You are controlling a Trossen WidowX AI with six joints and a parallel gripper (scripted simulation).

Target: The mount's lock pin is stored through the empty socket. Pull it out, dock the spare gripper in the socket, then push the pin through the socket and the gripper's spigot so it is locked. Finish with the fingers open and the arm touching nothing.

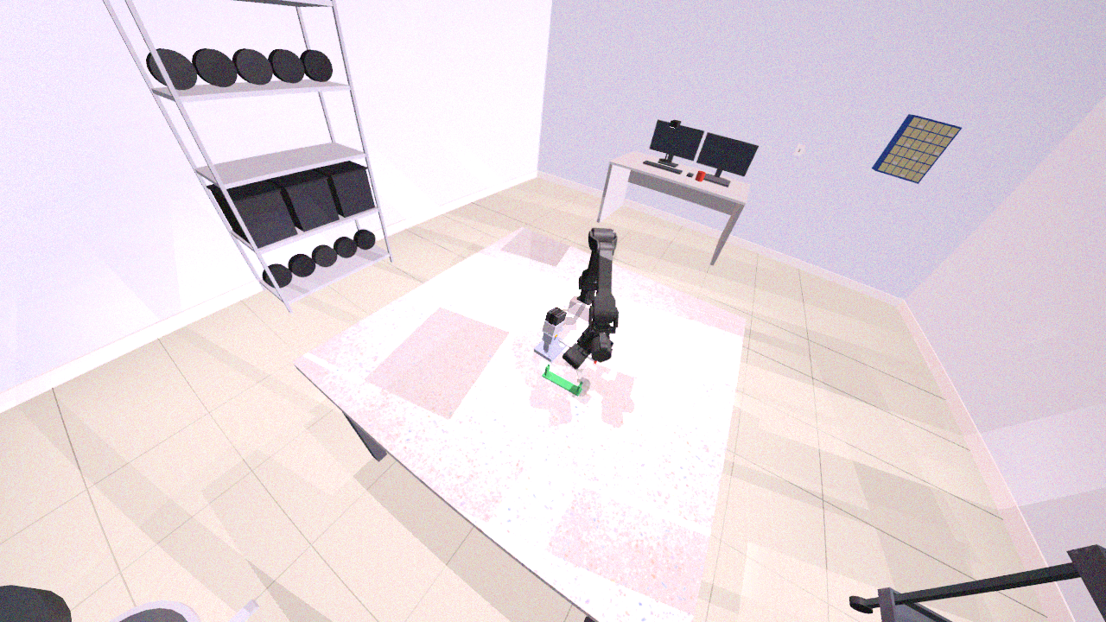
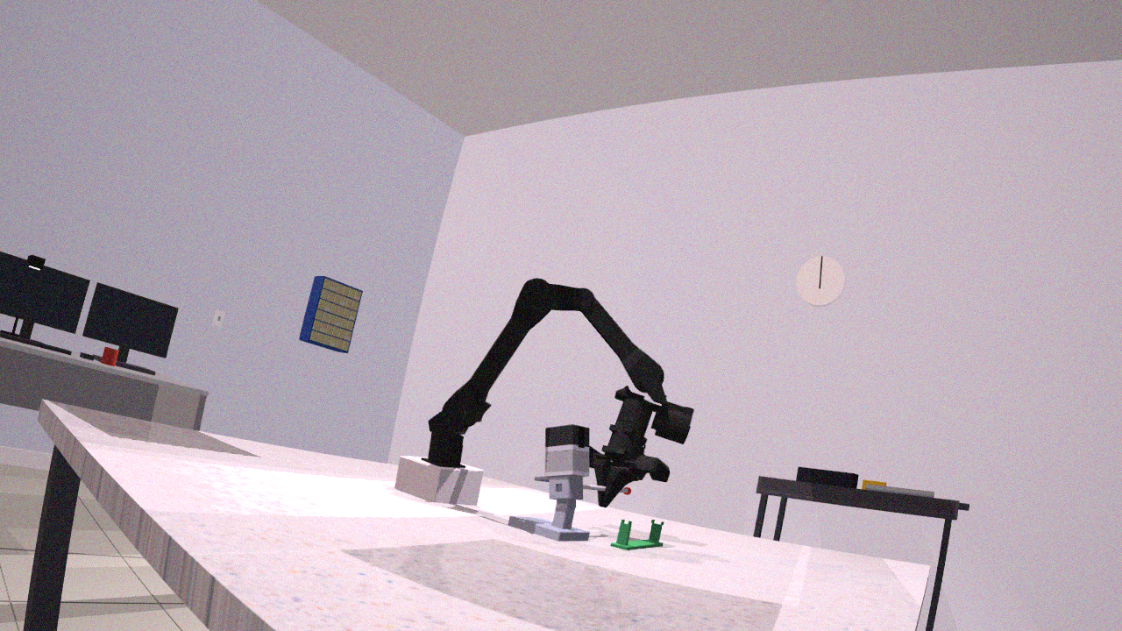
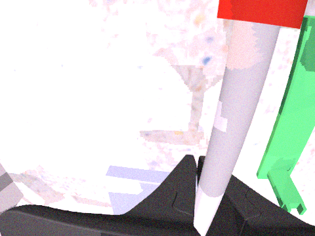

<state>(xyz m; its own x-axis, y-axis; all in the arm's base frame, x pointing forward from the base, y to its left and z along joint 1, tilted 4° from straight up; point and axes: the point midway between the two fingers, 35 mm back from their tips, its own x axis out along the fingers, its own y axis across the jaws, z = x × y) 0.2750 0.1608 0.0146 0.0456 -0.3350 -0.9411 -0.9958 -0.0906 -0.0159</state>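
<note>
The grey mount lies 110 mm to the right of my gripper tip. Also, from my gripper tip: spare gripper 110 mm to the right, 70 mm above; then cradle 80 mm ahead, 10 mm to the left, 30 mm below.
</note>
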